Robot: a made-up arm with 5 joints.
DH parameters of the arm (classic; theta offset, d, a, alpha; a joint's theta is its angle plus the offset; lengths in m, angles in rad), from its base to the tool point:
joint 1: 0 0.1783 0 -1.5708
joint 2: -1.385 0 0.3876 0
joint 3: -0.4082 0 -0.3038 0
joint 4: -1.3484 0 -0.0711 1.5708
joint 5: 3.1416 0.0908 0 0
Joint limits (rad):
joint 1: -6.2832..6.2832
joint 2: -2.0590..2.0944
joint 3: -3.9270..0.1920
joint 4: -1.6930..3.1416
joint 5: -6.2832..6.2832
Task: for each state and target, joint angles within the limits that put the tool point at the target. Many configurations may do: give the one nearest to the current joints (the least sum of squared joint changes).
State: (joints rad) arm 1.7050 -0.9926 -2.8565 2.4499 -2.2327
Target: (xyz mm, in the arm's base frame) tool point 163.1 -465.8 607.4
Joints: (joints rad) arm 1.9076 -1.1313 -2.9007 2.4960 -2.2327
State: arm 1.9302 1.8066 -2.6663 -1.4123 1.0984
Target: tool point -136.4 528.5 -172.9
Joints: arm 1.8234 2.0772 -2.6416 -1.6289 1.0984
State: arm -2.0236 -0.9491 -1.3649 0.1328 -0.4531
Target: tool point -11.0 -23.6 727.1
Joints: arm -2.0070 -0.9969 -1.0294 0.2059 -0.4531
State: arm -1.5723 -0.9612 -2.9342 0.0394 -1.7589
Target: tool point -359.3 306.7 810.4
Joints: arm -0.7066 -0.6771 -2.8989 -0.0260 -1.7589
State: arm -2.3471 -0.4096 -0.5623 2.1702 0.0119
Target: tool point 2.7 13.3 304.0
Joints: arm -1.7711 -0.7235 -0.1720 2.4309 0.0119
